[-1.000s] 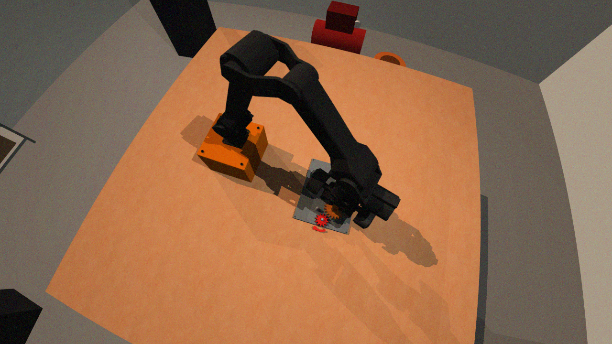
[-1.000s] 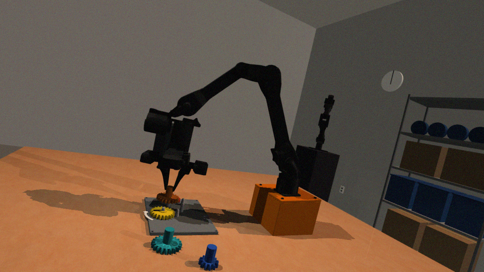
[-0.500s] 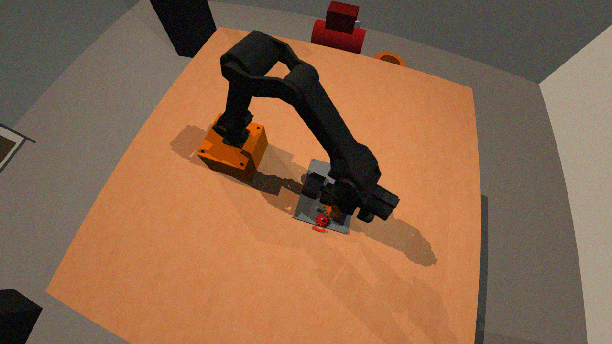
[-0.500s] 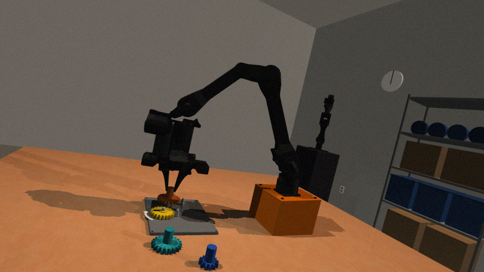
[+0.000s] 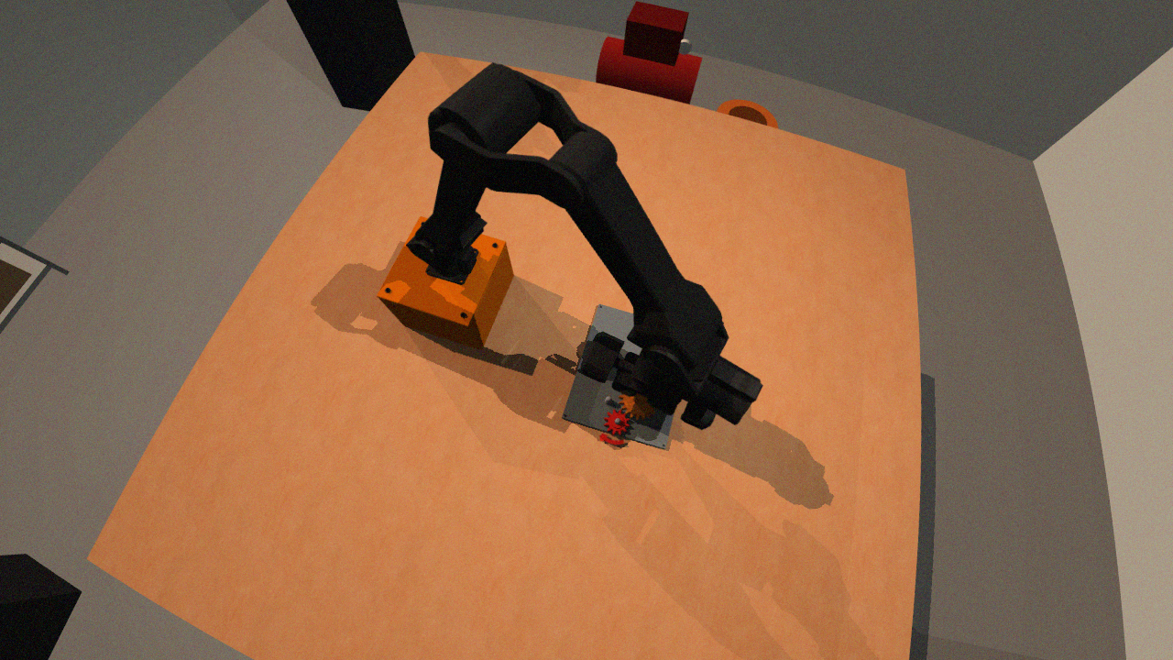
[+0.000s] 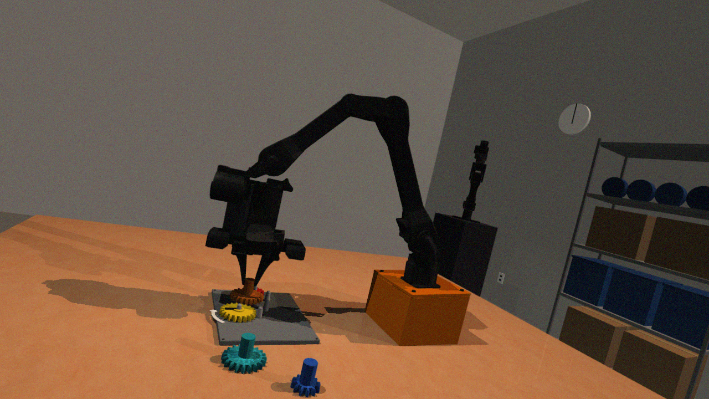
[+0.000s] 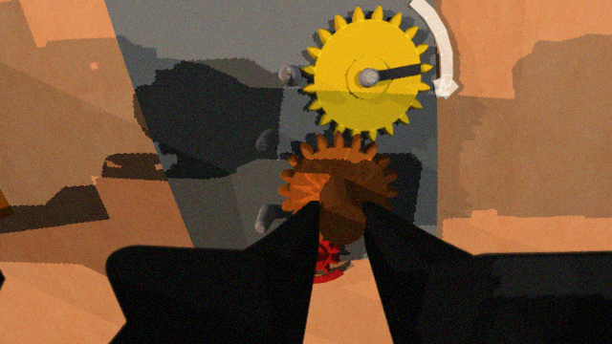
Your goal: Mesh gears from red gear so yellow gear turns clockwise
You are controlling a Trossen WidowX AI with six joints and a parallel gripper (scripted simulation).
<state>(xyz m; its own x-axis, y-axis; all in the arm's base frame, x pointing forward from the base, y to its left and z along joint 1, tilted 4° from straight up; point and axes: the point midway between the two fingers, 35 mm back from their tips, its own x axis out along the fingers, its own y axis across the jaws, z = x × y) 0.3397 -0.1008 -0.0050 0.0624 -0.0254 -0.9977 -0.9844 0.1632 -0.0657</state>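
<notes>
Now: the red gear 2 cm behind my gripper tip, 4 cm to the right of it and 3 cm below it. Round my gripper tip: yellow gear (2 cm ahead, 5 cm to the left, 3 cm below); orange gear (1 cm below); grey board (2 cm behind, 4 cm to the left, 4 cm below).
</notes>
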